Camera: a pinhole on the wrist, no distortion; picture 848 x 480 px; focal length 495.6 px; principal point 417.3 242.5 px. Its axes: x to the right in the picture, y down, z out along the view. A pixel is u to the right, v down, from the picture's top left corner.
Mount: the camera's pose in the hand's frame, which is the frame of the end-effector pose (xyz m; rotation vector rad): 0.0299 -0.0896 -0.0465 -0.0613 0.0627 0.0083
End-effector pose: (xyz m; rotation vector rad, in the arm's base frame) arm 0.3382 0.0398 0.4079 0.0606 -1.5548 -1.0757
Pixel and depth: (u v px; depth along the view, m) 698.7 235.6 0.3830
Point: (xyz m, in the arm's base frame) -0.0408 0.0321 0.6029
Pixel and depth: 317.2 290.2 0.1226
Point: 0.2372 0.0368 0.3805
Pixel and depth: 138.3 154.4 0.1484
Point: 0.2108 0.0667 0.3173
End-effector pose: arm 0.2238 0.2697 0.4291 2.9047 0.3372 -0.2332
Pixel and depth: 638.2 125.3 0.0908
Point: 0.2660 0.3763 0.3546
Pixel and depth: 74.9 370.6 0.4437
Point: -0.0578 0.0790 0.0894
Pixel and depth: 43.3 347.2 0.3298
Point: -0.0062 0.1642 0.1811
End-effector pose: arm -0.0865 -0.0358 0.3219 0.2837 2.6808 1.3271
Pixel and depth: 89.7 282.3 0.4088
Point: 0.1956 0.1853 0.0773
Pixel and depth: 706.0 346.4 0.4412
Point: -0.3116 0.3406 0.1113
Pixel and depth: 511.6 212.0 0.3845
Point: -0.1515 0.1975 0.0451
